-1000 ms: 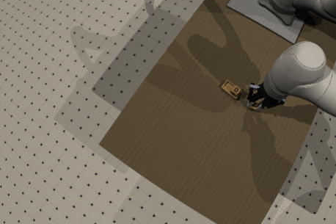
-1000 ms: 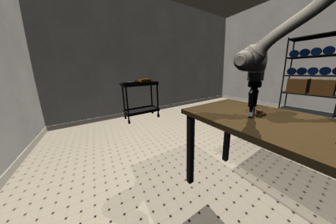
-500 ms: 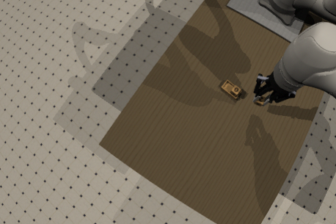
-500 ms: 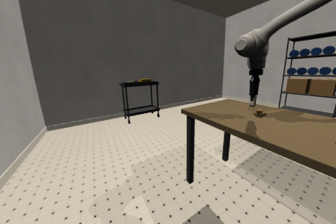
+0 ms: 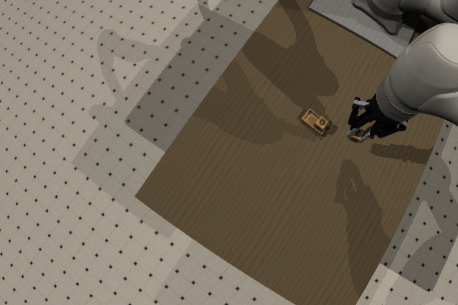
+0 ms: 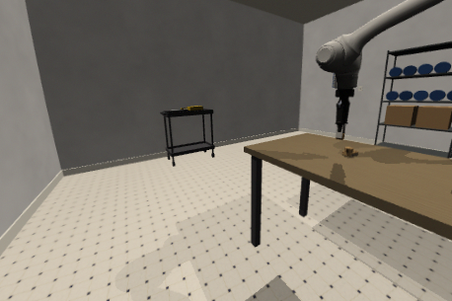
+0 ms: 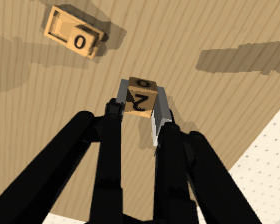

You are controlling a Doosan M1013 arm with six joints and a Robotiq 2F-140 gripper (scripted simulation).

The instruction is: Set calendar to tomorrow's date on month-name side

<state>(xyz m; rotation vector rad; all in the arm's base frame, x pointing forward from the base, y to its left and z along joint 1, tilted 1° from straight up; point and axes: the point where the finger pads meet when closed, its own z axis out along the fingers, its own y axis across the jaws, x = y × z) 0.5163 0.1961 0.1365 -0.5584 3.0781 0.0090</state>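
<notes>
My gripper is now 130 mm above the wooden calendar tray, 110 mm to the left of it and 10 mm short of it.
</notes>
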